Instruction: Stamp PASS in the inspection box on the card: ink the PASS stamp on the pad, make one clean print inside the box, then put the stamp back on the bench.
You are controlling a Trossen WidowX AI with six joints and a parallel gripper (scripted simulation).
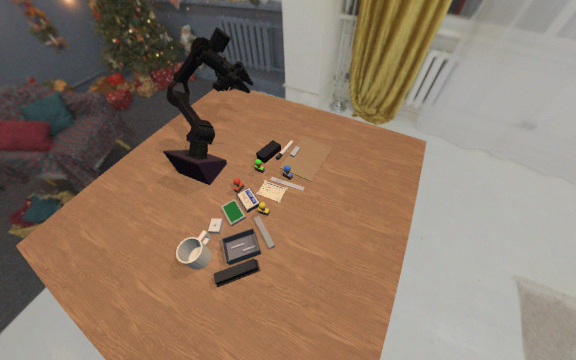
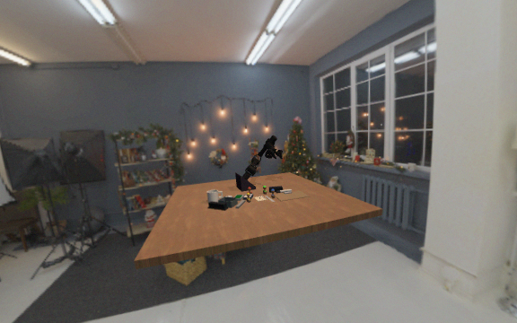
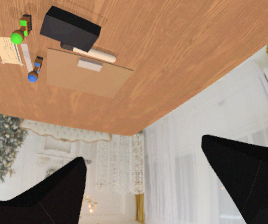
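Right now my gripper tip is 100 mm short of the green-knobbed PASS stamp, 210 mm to the left of it and 240 mm above it. From my gripper tip the other things lie so: red stamp 60 mm ahead, 320 mm to the right, 240 mm below; then marker 160 mm ahead, 80 mm to the right, 250 mm below; then blue-knobbed stamp 230 mm ahead, 200 mm to the right, 240 mm below.
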